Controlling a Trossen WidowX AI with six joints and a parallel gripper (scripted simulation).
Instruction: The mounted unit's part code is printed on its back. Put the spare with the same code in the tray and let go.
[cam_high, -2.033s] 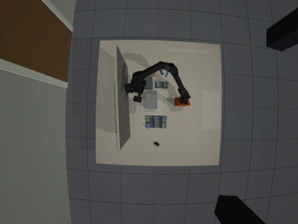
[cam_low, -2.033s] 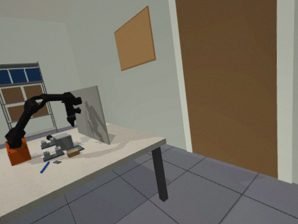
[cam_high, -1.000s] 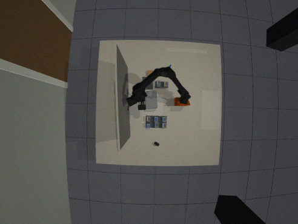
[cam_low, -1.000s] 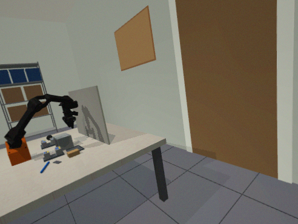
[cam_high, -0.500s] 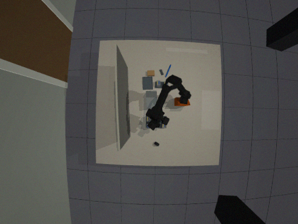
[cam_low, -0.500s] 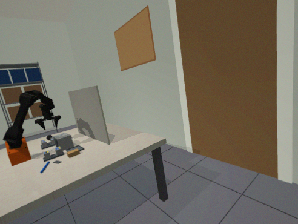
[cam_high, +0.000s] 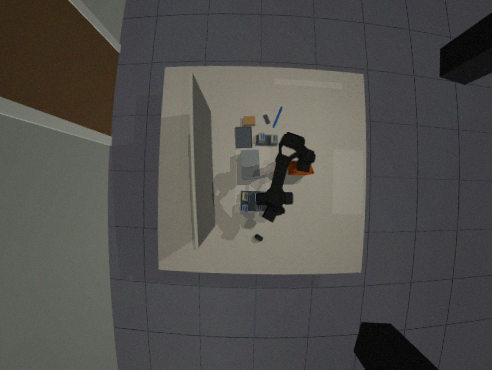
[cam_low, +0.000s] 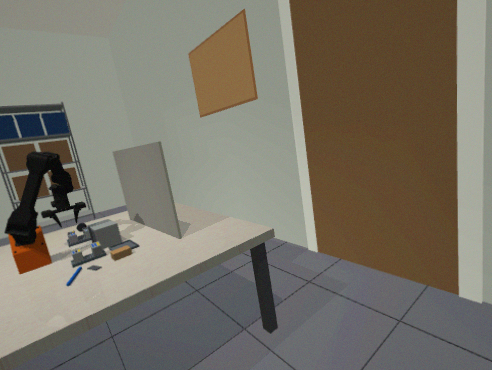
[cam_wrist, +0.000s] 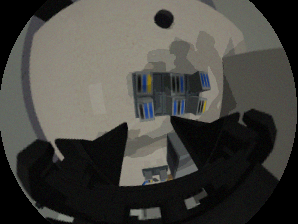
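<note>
The dark tray lies 330 mm to the right of my gripper tip, 210 mm ahead of it and 100 mm below it. Round my gripper tip: black cylinder: 250 mm to the left, 80 mm below, 30 mm ahead; grey mounted unit: 150 mm to the right, 150 mm ahead, 50 mm below; module holder: 330 mm to the right, 100 mm below, 70 mm ahead.
</note>
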